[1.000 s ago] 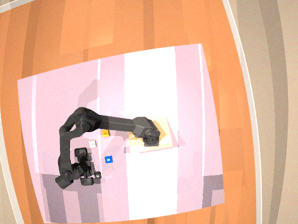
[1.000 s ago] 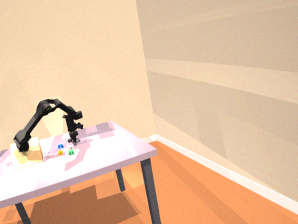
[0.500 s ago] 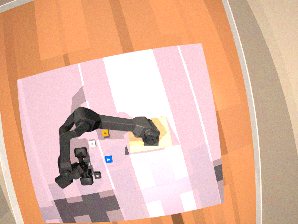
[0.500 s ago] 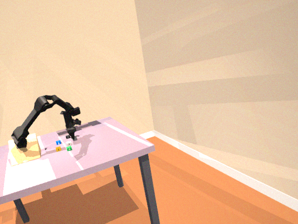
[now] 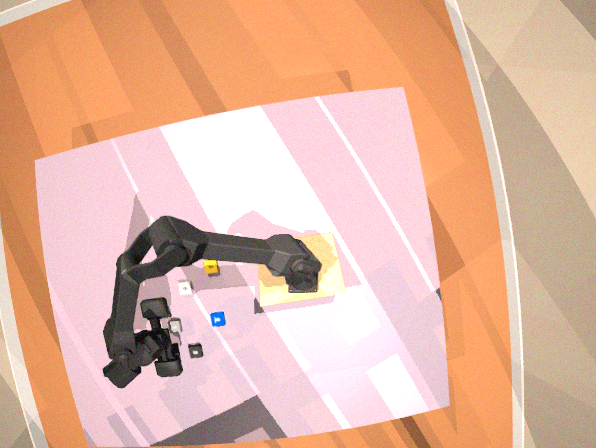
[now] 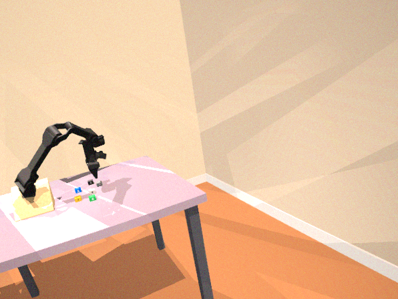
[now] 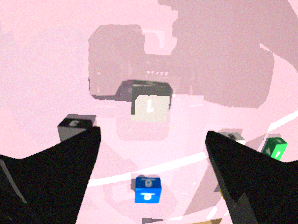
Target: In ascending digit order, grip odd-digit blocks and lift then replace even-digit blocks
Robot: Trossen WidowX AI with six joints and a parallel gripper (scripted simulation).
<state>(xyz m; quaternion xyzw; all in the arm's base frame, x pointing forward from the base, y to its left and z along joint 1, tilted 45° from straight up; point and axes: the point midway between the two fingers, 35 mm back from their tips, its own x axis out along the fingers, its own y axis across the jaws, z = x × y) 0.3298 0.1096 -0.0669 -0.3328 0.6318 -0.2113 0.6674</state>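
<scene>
Now: the yellow block 150 mm to the right of my gripper tip, 100 mm behind it and 40 mm below it. From my gripper tip the other things lie so: black block (70 mm to the left, 40 mm below, 40 mm behind); white block (100 mm to the right, 40 mm below, 30 mm behind); blue block (110 mm behind, 40 mm below, 20 mm to the right).
</scene>
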